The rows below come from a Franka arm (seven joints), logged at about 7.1 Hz.
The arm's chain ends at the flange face. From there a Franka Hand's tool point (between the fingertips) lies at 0.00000 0.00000 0.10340 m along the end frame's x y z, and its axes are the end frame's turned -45 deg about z.
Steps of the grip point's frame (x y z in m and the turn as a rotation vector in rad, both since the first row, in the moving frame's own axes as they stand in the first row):
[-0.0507 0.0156 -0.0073 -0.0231 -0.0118 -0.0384]
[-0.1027 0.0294 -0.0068 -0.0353 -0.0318 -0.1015]
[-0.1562 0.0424 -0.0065 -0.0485 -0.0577 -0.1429]
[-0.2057 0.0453 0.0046 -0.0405 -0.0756 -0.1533]
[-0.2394 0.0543 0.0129 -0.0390 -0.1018 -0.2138]
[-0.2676 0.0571 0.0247 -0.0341 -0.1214 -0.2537]
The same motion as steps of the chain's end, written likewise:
[-0.0257 0.0443 -0.0073 -0.0247 0.0080 -0.0384]
[-0.0523 0.0885 -0.0067 -0.0474 0.0025 -0.1015]
[-0.0804 0.1327 -0.0062 -0.0751 -0.0065 -0.1429]
[-0.1115 0.1688 0.0050 -0.0821 -0.0248 -0.1533]
[-0.1274 0.1970 0.0135 -0.0996 -0.0444 -0.2138]
[-0.1440 0.2176 0.0255 -0.1100 -0.0617 -0.2537]

